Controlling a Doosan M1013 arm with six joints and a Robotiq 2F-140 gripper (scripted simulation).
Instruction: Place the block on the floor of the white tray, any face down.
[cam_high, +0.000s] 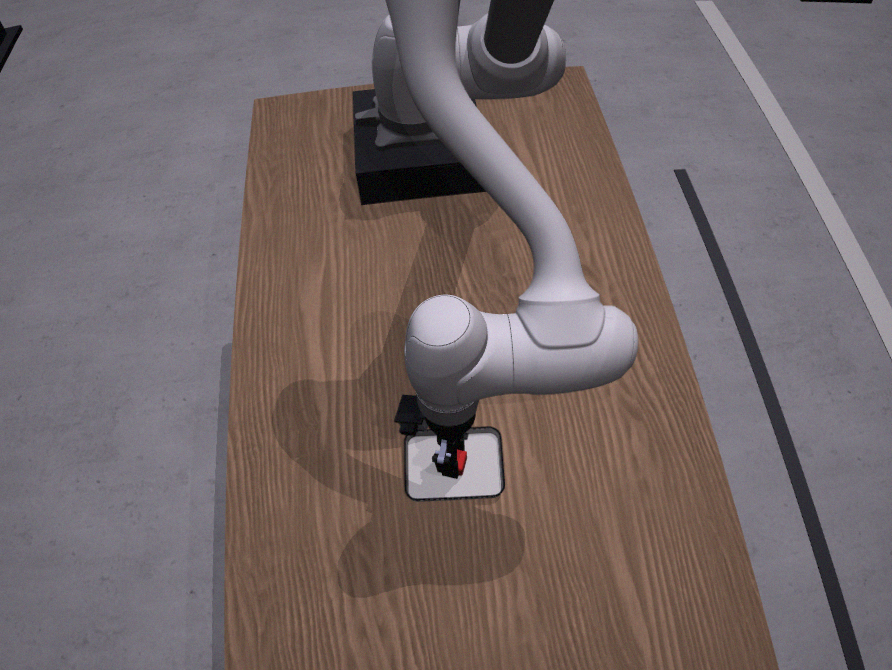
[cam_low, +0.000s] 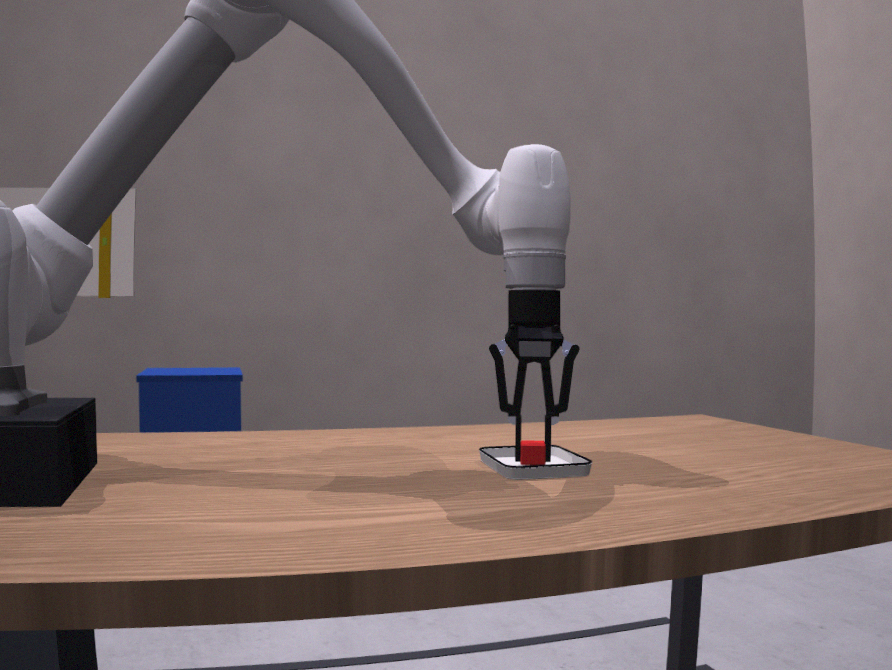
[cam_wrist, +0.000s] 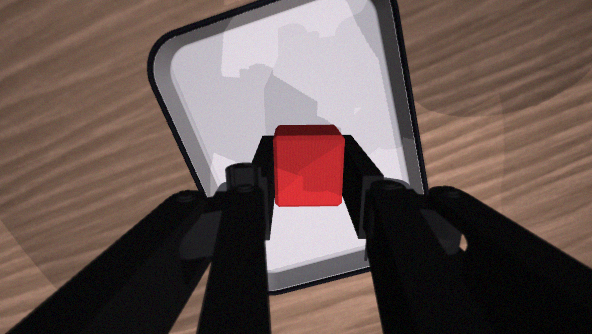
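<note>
Now: hand 2 cm above the red block. Also, from my hand: white tray: 3 cm below.
</note>
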